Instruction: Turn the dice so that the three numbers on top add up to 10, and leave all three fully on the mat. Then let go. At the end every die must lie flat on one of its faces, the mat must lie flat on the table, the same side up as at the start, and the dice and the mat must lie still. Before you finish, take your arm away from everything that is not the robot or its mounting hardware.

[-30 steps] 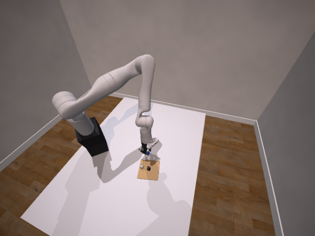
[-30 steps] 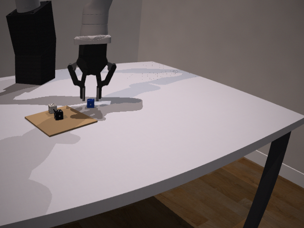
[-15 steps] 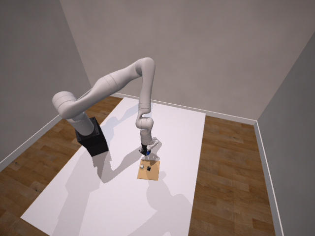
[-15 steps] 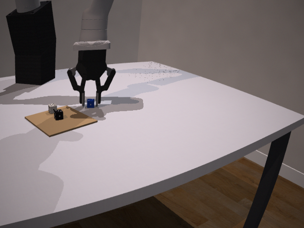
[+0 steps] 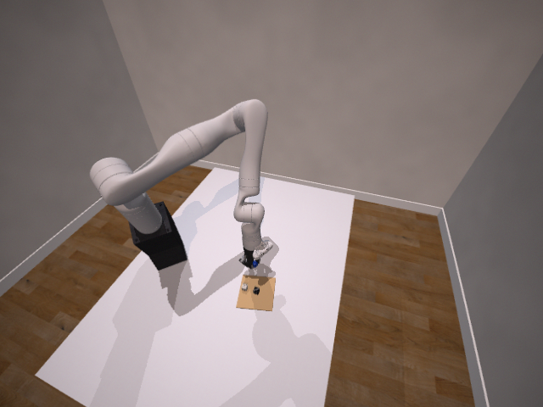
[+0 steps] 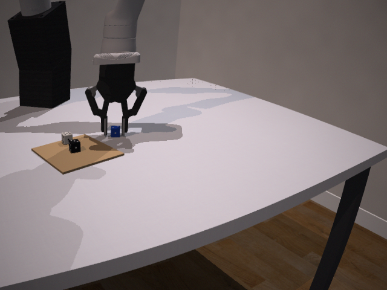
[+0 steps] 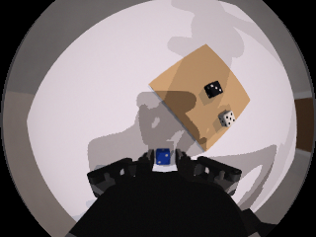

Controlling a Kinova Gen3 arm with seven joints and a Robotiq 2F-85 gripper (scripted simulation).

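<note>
Now: hand 10 mm above the blue die. Also, from my hand: white die (110 mm to the right, 10 mm below); tan mat (60 mm ahead, 110 mm to the right, 20 mm below); black die (50 mm ahead, 110 mm to the right, 10 mm below).
</note>
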